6 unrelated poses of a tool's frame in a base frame.
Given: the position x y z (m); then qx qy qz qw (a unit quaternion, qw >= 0).
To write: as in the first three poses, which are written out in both.
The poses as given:
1: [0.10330 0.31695 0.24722 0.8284 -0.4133 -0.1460 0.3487]
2: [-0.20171 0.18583 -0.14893 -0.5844 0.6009 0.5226 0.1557]
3: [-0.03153 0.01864 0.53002 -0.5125 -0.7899 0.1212 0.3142]
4: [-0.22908 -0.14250 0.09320 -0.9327 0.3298 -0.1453 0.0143]
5: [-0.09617 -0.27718 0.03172 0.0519 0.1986 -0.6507 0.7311]
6: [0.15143 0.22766 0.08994 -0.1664 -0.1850 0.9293 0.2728]
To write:
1: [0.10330 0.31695 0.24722 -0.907 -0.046 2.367]
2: [-0.20171 0.18583 -0.14893 -2.032 0.924 2.308]
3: [-0.03153 0.01864 0.53002 1.874 -0.381 -2.555]
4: [-0.22908 -0.14250 0.09320 -0.697 -0.265 -3.014]
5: [-0.09617 -0.27718 0.03172 -1.491 0.366 -0.197]
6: [0.15143 0.22766 0.08994 2.521 0.210 -0.461]
